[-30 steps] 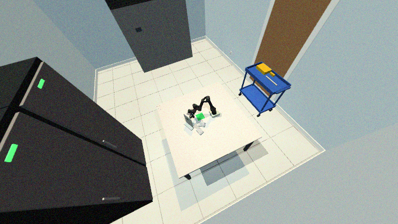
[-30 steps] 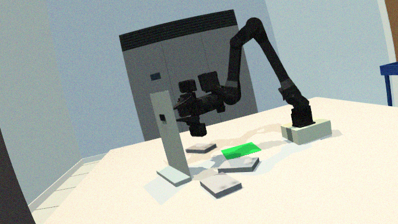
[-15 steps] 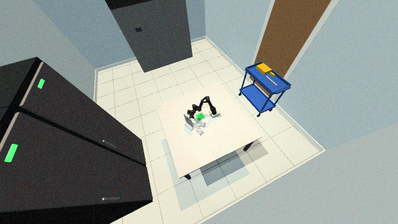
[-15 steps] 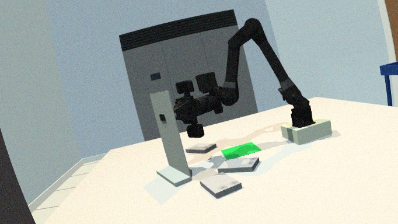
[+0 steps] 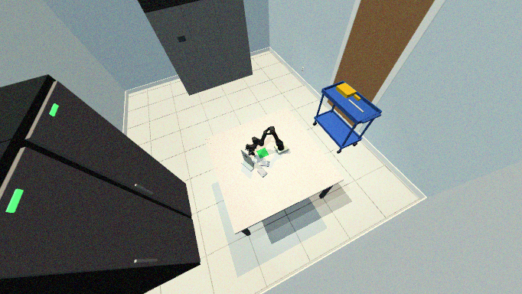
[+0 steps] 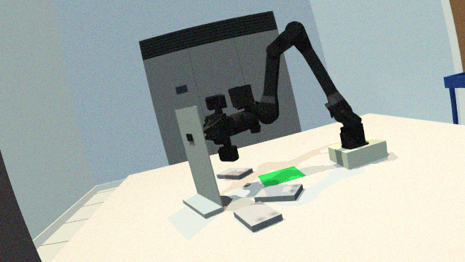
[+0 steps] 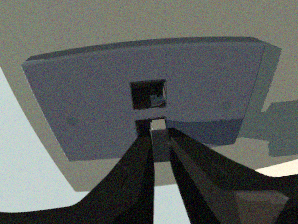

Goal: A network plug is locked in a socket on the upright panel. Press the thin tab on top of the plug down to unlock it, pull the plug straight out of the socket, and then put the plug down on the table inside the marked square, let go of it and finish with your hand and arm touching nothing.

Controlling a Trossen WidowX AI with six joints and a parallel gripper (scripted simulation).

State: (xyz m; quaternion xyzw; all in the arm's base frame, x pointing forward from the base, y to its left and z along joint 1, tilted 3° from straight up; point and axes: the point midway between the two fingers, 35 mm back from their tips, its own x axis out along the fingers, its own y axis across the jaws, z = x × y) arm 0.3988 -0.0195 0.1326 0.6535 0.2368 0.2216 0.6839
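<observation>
My gripper tip is now 200 mm past the green marked square, 180 mm above it and 70 mm to the left of it. The rest, counted from my gripper tip: pale network plug: right at my gripper tip; upright panel: 60 mm below, 30 mm ahead.
</observation>
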